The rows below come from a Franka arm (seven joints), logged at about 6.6 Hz.
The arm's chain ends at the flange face. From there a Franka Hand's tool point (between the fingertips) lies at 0.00 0.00 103.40 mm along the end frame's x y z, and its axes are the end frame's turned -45 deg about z.
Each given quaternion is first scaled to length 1.
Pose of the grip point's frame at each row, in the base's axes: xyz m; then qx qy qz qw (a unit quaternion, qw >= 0):
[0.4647 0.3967 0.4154 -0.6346 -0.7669 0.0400 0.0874]
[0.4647 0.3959 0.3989 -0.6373 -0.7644 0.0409 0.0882]
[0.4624 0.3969 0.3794 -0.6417 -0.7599 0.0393 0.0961]
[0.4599 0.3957 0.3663 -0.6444 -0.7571 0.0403 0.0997]
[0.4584 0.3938 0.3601 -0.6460 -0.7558 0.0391 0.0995]
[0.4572 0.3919 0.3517 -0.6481 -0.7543 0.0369 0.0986]
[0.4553 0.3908 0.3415 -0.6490 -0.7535 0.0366 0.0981]
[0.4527 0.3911 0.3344 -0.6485 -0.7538 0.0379 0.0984]
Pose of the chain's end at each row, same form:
[0.4838 0.3916 0.5169 -0.8797 -0.4657 0.0704 0.0654]
[0.4840 0.3907 0.5003 -0.8814 -0.4624 0.0715 0.0658]
[0.4827 0.3903 0.4806 -0.8837 -0.4565 0.0731 0.0737]
[0.4809 0.3887 0.4673 -0.8851 -0.4529 0.0754 0.0767]
[0.4792 0.3866 0.4611 -0.8861 -0.4511 0.0742 0.0770]
[0.4775 0.3844 0.4528 -0.8874 -0.4488 0.0718 0.0770]
[0.4755 0.3833 0.4426 -0.8880 -0.4478 0.0714 0.0766]
[0.4731 0.3838 0.4355 -0.8877 -0.4483 0.0727 0.0764]

